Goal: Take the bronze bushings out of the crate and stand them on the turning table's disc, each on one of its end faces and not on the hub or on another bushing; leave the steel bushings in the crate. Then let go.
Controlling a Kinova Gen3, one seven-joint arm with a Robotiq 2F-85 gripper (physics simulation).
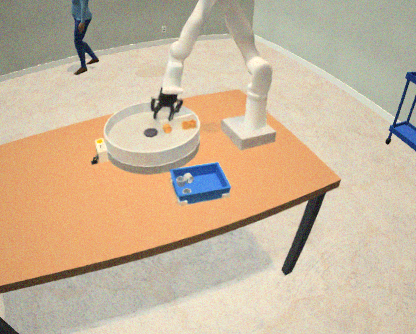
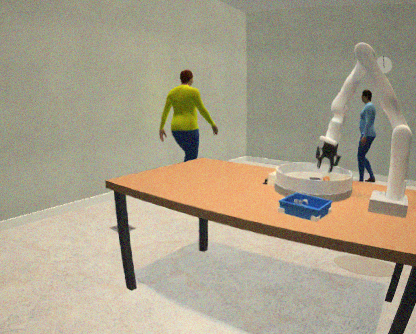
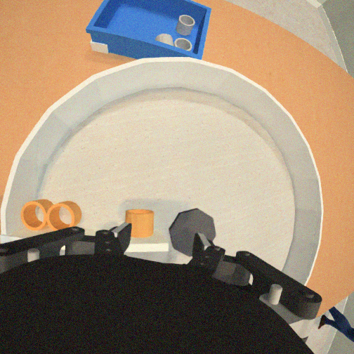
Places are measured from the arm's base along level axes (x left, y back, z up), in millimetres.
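Pixels of known places: gripper, fingertip midpoint: (image 1: 162, 120) (image 2: 323, 170); arm's base at its link origin: (image 1: 253, 124) (image 2: 394, 198).
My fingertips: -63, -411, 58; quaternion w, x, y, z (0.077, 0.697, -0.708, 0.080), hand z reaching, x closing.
Ahead of a thing's pixels: the offset from my fingertips to its middle, as dx, dy, dz. "spot": to the spot under its first point.
Two bronze bushings (image 3: 36, 216) (image 3: 63, 216) stand on end side by side on the disc (image 3: 165, 145), touching or nearly touching. A third bronze bushing @[+3, +19, -45] (image 1: 167, 128) (image 2: 326, 178) (image 3: 139, 224) lies on its side between them and the dark hub @[-8, -52, -57] (image 1: 150, 132) (image 3: 192, 225). My gripper (image 1: 163, 118) (image 2: 325, 168) (image 3: 161, 238) is open and empty, above the disc near the third bushing and the hub. The blue crate @[+332, +51, -89] (image 1: 205, 194) (image 2: 300, 209) (image 3: 135, 47) holds three steel bushings, two upright (image 3: 185, 25) (image 3: 183, 45) and one lying or tilted (image 3: 164, 40). No bronze shows in it.
A high pale wall (image 1: 150, 159) (image 2: 312, 188) (image 3: 250, 82) rings the disc. A white bar (image 3: 150, 246) reaches over the disc close behind the bronze bushings. A small white box with a yellow button @[spot: +22, -286, -56] (image 1: 100, 146) stands beside the turning table. The robot base (image 1: 247, 136) is at its other side.
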